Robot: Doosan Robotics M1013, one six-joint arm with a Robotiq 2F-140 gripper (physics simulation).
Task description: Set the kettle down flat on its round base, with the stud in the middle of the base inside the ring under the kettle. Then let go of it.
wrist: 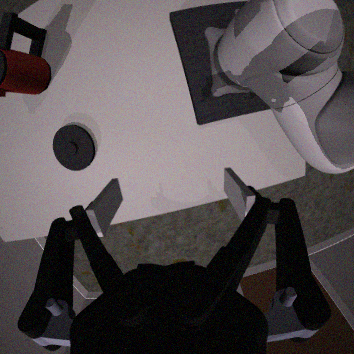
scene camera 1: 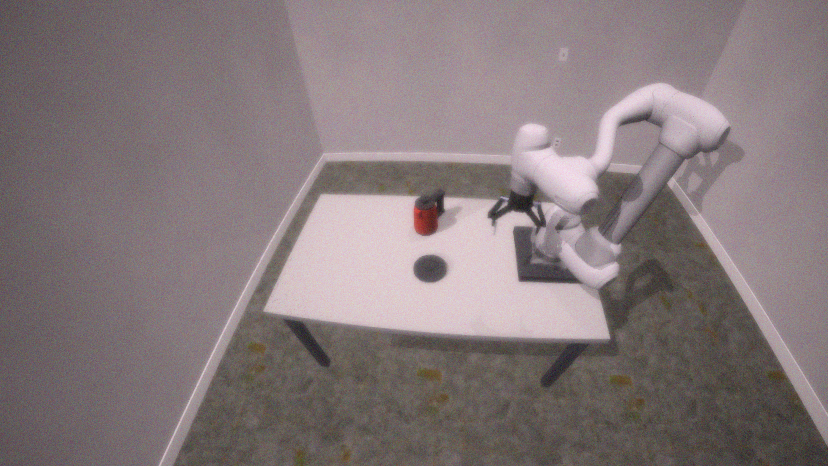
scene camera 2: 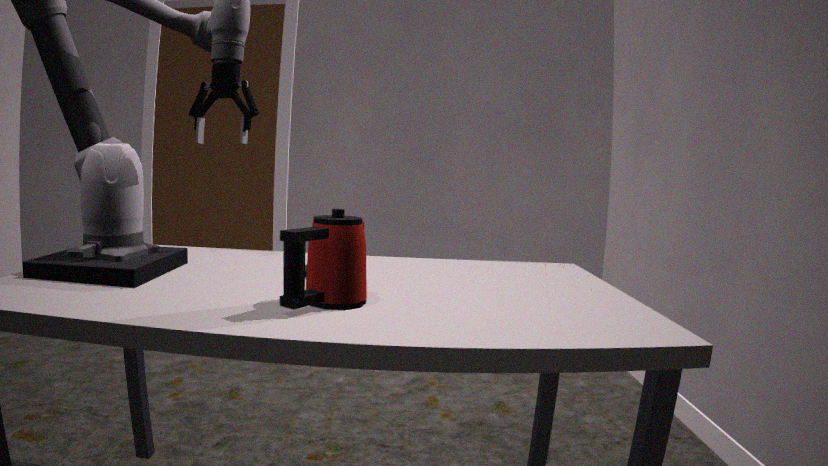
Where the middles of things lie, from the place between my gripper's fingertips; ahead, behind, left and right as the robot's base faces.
My hand is 320 mm short of the round black base [scene camera 1: 429, 268], 30 mm to the left of it and 310 mm above it. The rest, counted from my hand: red kettle [scene camera 1: 426, 213] (400 mm ahead, 310 mm to the right, 230 mm below).
